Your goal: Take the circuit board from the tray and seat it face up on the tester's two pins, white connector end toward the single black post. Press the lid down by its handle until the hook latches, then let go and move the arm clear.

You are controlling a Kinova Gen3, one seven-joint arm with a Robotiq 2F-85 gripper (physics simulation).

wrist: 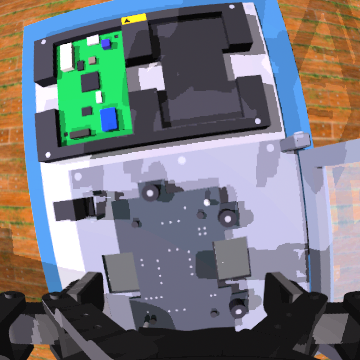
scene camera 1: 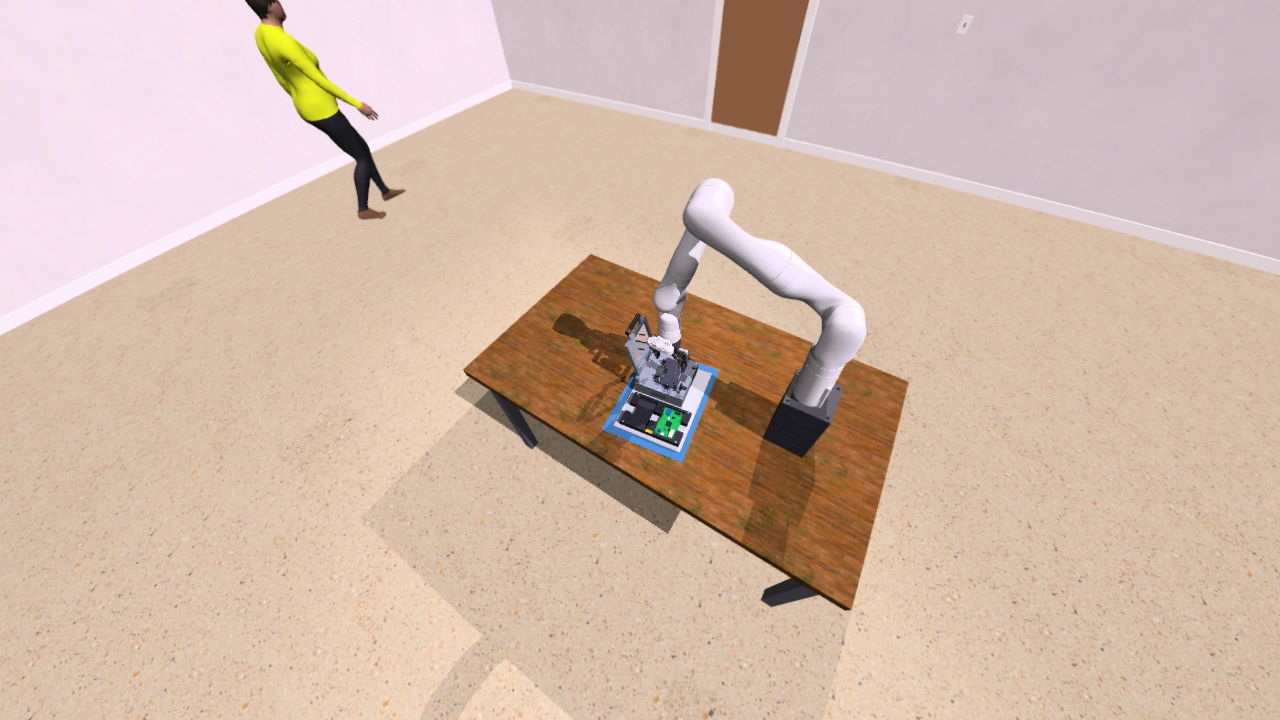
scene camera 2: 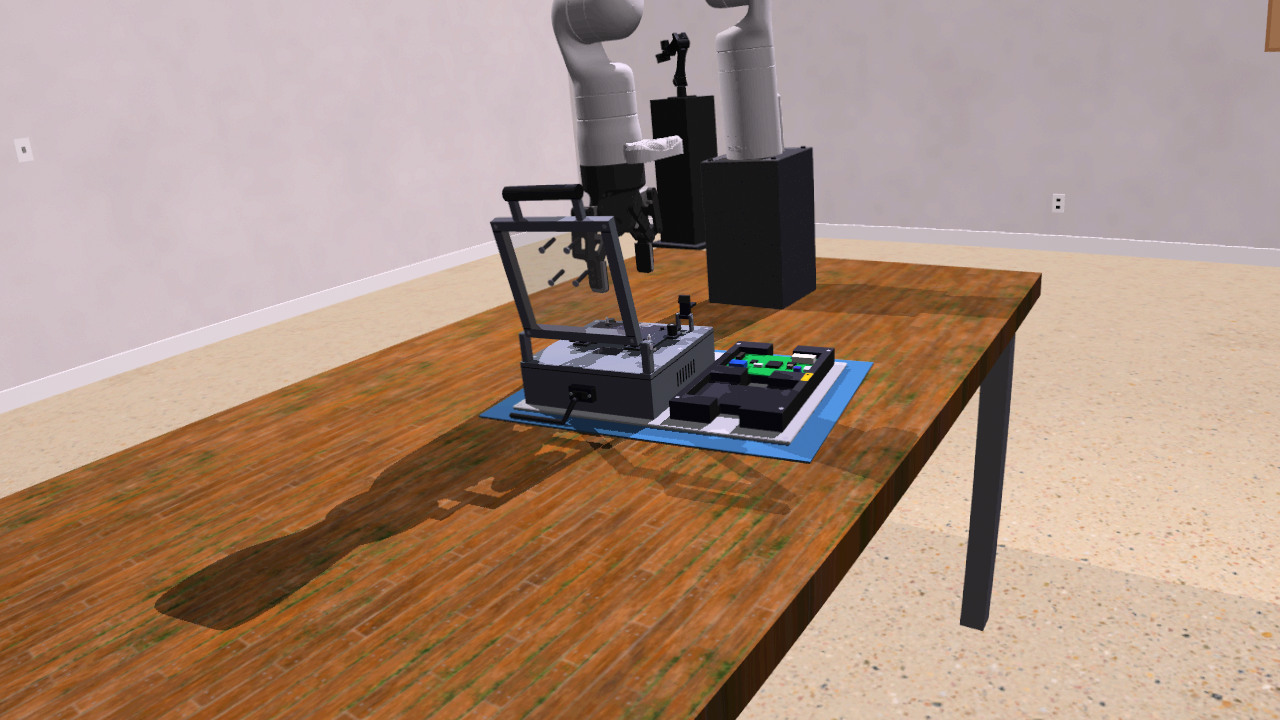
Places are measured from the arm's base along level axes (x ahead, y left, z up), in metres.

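Where they show: gripper, fingertip midpoint: (wrist: 183,291) (scene camera 1: 669,362); arm's base at its link origin: (scene camera 1: 809,393) (scene camera 2: 754,155).
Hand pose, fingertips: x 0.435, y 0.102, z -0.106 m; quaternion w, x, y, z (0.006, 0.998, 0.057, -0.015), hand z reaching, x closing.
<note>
Each offset is from my fingertips to the top centre of the thing. "pt": to the spot under its first point. Level surfaces: height alone.
The green circuit board {dz -0.111, dx -0.109, dy +0.137 m} (scene camera 1: 669,421) (scene camera 2: 771,364) (wrist: 75,105) lies face up in one pocket of the black tray {pt dz -0.117, dx +0.033, dy +0.224 m} (scene camera 2: 765,417) (wrist: 240,30); its large white connector {dz -0.111, dx -0.140, dy +0.166 m} (wrist: 66,57) is at the end away from the tester. The grey tester (scene camera 1: 662,390) (scene camera 2: 590,386) (wrist: 272,200) has its lid (scene camera 2: 623,282) (wrist: 317,210) raised, with the black handle {dz +0.138, dx +0.136, dy +0.027 m} (scene camera 2: 542,192) on top. In the wrist view, a post {dz -0.056, dx -0.030, dy +0.046 m} (wrist: 151,192) stands at the bed's tray-side end, two more on its right, and a pale pin {dz -0.058, dx +0.010, dy +0.044 m} (wrist: 206,202) nearby. My gripper (scene camera 2: 622,273) (wrist: 183,291) is open and empty above the bed, beside the lid.
The black hook {dz -0.031, dx -0.083, dy +0.028 m} (scene camera 2: 685,307) (wrist: 75,209) stands at the tester edge opposite the lid hinge. The tray's second pocket {pt dz -0.120, dx -0.010, dy +0.156 m} (wrist: 195,75) holds no board. Tester and tray stand on a blue mat {dz -0.136 m} (scene camera 1: 626,434) (scene camera 2: 841,394) (wrist: 35,200). A person (scene camera 1: 308,85) stands far behind the table.
</note>
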